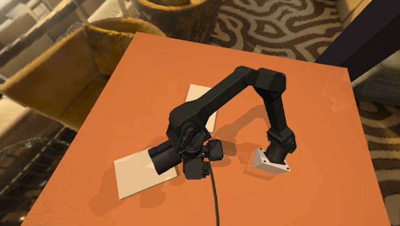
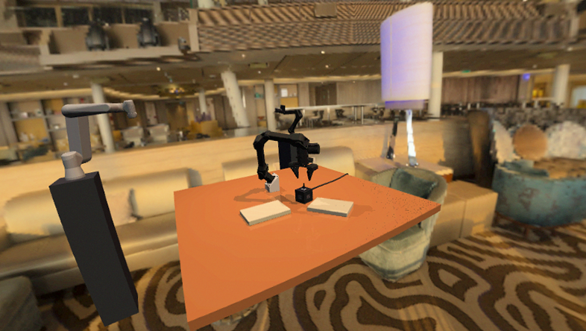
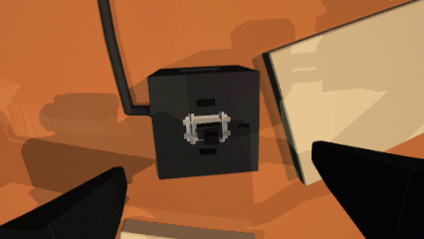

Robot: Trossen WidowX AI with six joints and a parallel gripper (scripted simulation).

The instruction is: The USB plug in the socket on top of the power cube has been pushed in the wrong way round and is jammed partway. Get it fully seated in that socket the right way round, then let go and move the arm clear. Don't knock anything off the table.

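Now: the USB plug 50 mm below my gripper tip.
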